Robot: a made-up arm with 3 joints. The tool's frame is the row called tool.
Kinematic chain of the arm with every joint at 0, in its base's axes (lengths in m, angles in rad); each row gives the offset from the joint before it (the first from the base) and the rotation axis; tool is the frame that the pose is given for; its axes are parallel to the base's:
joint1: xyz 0 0 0.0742 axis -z
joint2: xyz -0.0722 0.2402 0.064 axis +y
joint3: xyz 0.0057 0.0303 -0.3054 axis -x
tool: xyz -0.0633 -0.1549 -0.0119
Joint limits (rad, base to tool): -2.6..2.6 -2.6..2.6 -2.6..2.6
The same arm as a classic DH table. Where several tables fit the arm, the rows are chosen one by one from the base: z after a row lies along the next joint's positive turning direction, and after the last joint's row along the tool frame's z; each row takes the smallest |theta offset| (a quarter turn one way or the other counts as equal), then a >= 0, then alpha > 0; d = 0 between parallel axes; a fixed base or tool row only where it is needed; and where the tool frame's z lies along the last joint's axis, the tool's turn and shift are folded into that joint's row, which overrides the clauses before.
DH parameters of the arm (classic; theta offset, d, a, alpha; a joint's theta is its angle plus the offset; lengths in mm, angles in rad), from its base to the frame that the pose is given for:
base (fixed): 0 0 0 3.1416
joint1: 0 -138.2 -72.2 1.5708
joint2: 1.5708 270.5 305.4 -1.5708
joint3: 1.5708 57.6 154.9 -1.5708
tool (fixed): 1.5708 -11.9 0 0
Joint limits (rad, base to tool): -2.6..2.6 -2.6..2.6 -2.6..2.6

